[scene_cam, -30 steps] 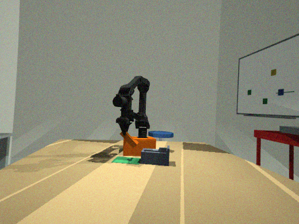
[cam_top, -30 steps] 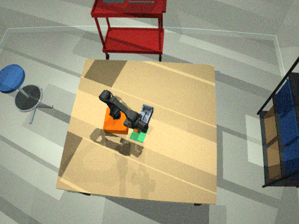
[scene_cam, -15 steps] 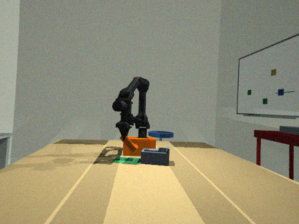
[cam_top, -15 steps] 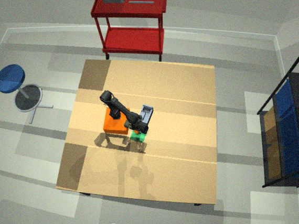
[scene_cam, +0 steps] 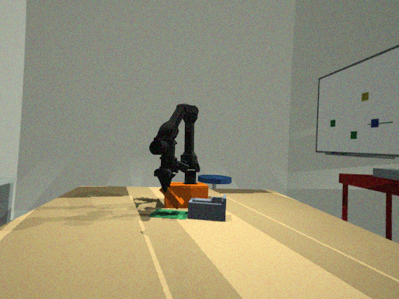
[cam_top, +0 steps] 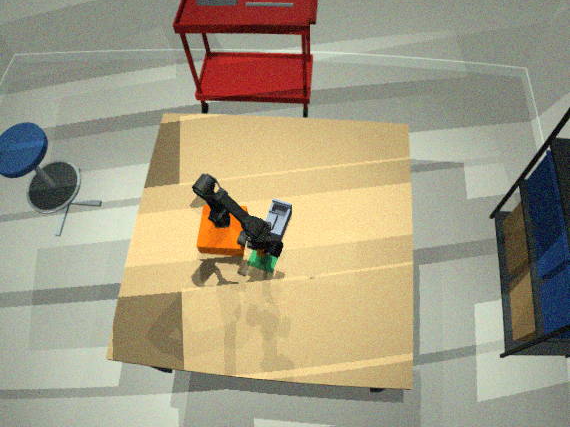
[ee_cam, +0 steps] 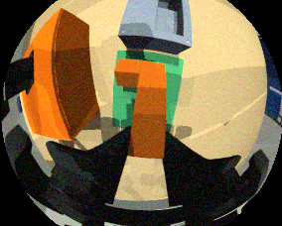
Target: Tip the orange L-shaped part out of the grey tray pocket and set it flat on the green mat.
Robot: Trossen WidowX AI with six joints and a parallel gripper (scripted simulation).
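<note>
Now: the green mat 1 cm ahead of my gripper tip, 2 cm to the left of it and 11 cm below it. From my gripper tip the other things lie so: orange L-shaped part: 4 cm to the left, 3 cm below.
</note>
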